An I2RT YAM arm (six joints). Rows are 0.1 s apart.
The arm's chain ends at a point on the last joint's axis. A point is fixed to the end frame.
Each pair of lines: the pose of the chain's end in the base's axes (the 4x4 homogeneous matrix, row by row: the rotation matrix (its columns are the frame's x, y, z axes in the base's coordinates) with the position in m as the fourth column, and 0 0 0 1 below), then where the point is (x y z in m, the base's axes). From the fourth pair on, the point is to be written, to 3 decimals.
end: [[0.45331, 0.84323, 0.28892, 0.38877], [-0.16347, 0.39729, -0.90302, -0.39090], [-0.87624, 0.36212, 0.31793, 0.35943], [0, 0, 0, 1]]
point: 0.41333 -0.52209 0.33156
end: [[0.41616, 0.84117, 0.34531, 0.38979], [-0.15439, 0.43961, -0.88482, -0.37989], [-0.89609, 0.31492, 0.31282, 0.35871], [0, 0, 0, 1]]
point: 0.41890 -0.51019 0.33107
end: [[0.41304, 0.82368, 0.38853, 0.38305], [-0.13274, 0.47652, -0.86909, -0.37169], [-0.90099, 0.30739, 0.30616, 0.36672], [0, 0, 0, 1]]
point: 0.41775 -0.50045 0.33834
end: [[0.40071, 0.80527, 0.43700, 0.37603], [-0.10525, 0.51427, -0.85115, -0.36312], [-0.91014, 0.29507, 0.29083, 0.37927], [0, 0, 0, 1]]
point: 0.416 -0.490 0.349
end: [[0.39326, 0.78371, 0.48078, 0.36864], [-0.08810, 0.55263, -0.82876, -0.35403], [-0.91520, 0.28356, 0.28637, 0.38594], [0, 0, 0, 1]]
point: 0.415 -0.479 0.355
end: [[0.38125, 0.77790, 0.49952, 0.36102], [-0.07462, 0.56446, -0.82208, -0.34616], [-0.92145, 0.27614, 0.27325, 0.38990], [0, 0, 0, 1]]
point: 0.409 -0.470 0.358
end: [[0.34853, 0.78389, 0.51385, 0.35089], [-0.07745, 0.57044, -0.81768, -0.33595], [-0.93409, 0.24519, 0.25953, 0.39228], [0, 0, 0, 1]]
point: 0.398 -0.459 0.359
